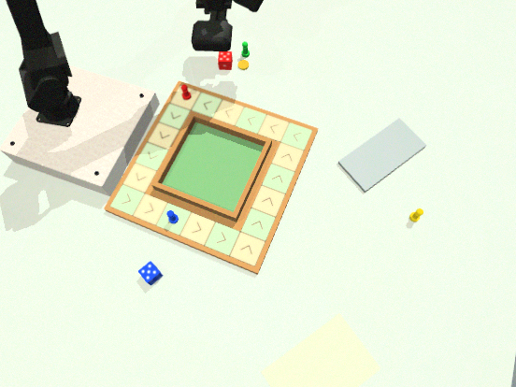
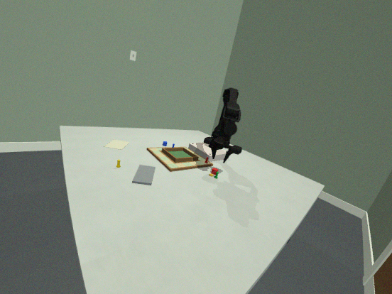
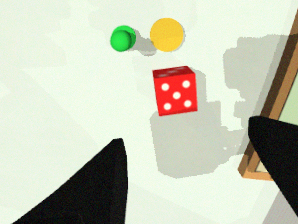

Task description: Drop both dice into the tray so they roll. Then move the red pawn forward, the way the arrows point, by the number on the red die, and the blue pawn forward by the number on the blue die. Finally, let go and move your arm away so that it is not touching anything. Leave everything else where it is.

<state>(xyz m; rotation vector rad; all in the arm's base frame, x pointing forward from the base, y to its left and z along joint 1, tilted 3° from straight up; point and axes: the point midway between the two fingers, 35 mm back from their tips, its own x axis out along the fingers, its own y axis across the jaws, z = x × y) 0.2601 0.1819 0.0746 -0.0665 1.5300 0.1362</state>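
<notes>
The orange piece is 4 cm ahead of my gripper tip and 7 cm below it. The rest, counted from my gripper tip: green pawn: 4 cm ahead, 3 cm to the left, 6 cm below; then green tray: 3 cm ahead, 23 cm to the right, 7 cm below; then red pawn: 5 cm behind, 10 cm to the right, 4 cm below.
</notes>
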